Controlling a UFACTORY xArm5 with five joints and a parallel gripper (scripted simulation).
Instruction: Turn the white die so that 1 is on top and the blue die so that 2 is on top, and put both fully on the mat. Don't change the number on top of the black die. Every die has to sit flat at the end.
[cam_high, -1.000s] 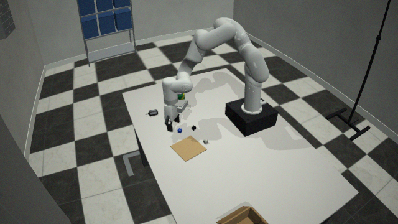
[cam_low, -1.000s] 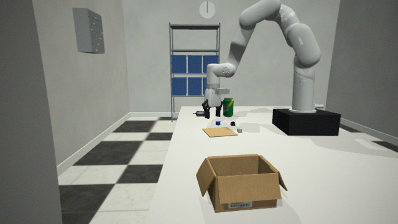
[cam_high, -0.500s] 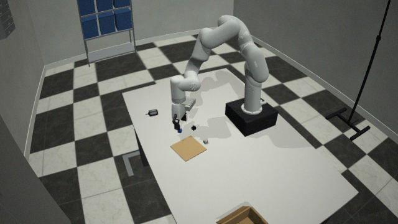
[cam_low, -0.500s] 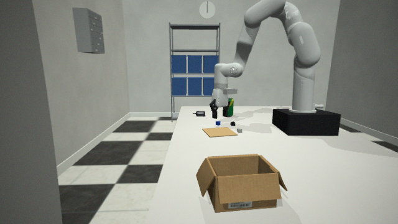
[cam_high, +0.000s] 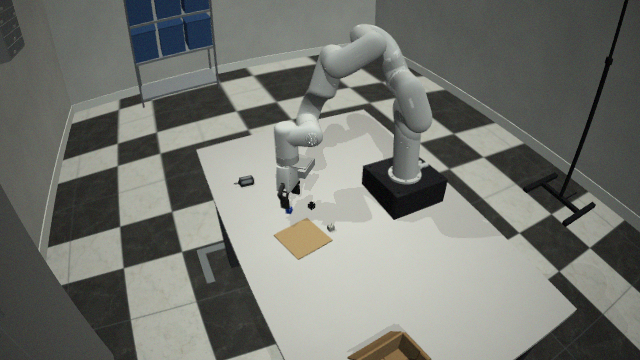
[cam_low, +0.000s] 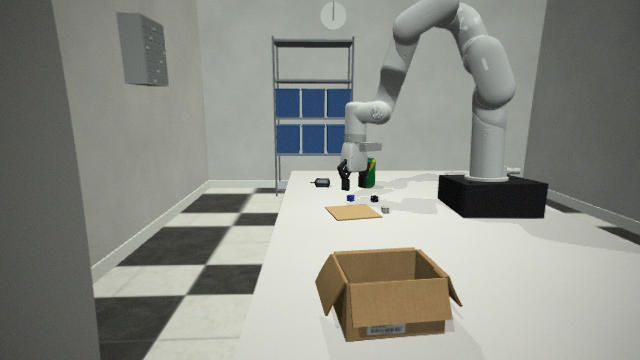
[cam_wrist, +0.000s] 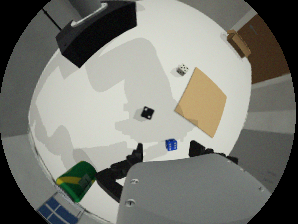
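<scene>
Now: the blue die 40 mm below my hand, 10 mm to the left of it and 10 mm ahead of it. The rest, counted from my hand: tan mat 150 mm to the left, 50 mm below, 20 mm ahead; then black die 70 mm behind, 40 mm below, 20 mm to the left; then white die 150 mm to the left, 90 mm behind, 40 mm below.
</scene>
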